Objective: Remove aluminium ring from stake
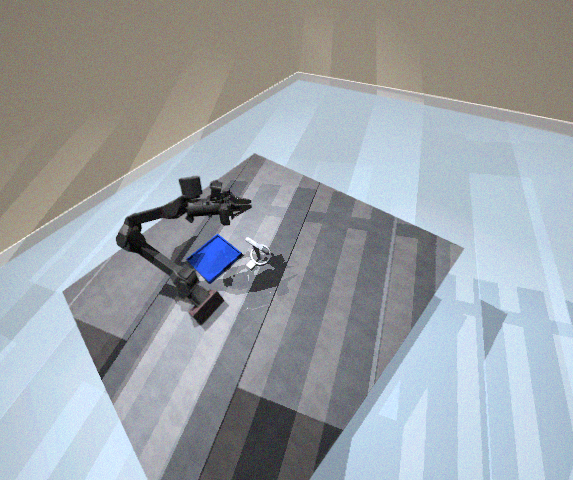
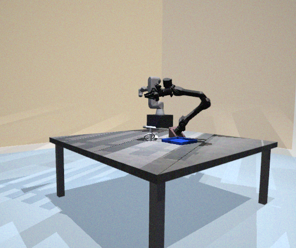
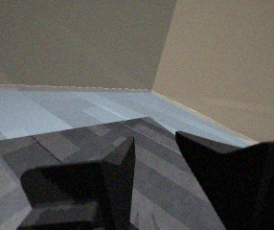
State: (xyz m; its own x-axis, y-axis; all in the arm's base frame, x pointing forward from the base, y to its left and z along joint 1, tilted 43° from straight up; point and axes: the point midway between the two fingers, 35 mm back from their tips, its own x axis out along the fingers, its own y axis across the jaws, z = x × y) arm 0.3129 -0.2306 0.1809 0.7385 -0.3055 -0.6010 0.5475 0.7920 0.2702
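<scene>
Right now the aluminium ring is 3 cm behind my gripper tip, 4 cm to the left of it and 31 cm below it. Also, from my gripper tip: blue tray: 15 cm behind, 23 cm to the left, 34 cm below.
</scene>
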